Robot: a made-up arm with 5 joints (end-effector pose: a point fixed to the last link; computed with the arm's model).
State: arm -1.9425 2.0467 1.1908 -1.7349 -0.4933
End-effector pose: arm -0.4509 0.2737 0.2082 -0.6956 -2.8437 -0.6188
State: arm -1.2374 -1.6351 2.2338 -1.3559 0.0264
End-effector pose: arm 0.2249 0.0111 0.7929 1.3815 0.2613 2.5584
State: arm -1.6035 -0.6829 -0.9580 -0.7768 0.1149
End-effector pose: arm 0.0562 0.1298 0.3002 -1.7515 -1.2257 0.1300
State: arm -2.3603 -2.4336 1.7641 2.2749 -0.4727
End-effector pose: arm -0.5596 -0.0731 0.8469 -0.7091 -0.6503 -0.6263
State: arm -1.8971 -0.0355 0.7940 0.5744 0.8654
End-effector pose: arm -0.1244 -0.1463 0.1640 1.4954 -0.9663 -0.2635
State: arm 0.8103 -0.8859 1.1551 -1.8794 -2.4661
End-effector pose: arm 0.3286 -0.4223 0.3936 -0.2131 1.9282 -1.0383
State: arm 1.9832 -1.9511 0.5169 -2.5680 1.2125
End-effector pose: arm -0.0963 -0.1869 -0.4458 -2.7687 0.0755 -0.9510
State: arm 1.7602 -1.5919 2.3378 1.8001 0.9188
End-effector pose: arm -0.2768 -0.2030 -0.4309 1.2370 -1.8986 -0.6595
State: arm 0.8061 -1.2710 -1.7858 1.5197 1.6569
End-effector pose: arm 0.0324 -0.0152 -0.1411 0.5496 -0.9983 -1.5349
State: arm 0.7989 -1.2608 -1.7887 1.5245 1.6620
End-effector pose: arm 0.0342 -0.0135 -0.1400 0.5552 -1.0129 -1.5434
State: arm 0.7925 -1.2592 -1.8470 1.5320 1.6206
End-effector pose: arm 0.0289 -0.0233 -0.1500 0.5807 -1.0700 -1.4865
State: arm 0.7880 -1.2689 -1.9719 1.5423 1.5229
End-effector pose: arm 0.0185 -0.0479 -0.1739 0.6225 -1.1792 -1.3508
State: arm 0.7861 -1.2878 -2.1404 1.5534 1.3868
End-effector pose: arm 0.0113 -0.0840 -0.2063 0.6609 -1.3260 -1.1641
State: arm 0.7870 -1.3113 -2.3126 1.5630 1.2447
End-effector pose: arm 0.0118 -0.1221 -0.2375 0.6814 -1.4786 -0.9756
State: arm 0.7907 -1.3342 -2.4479 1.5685 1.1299
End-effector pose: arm 0.0166 -0.1522 -0.2602 0.6840 -1.5995 -0.8304
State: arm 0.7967 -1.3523 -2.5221 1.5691 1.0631
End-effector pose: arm 0.0199 -0.1689 -0.2724 0.6793 -1.6628 -0.7509
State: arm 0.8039 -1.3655 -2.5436 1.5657 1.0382
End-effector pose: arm 0.0201 -0.1746 -0.2770 0.6752 -1.6746 -0.7243
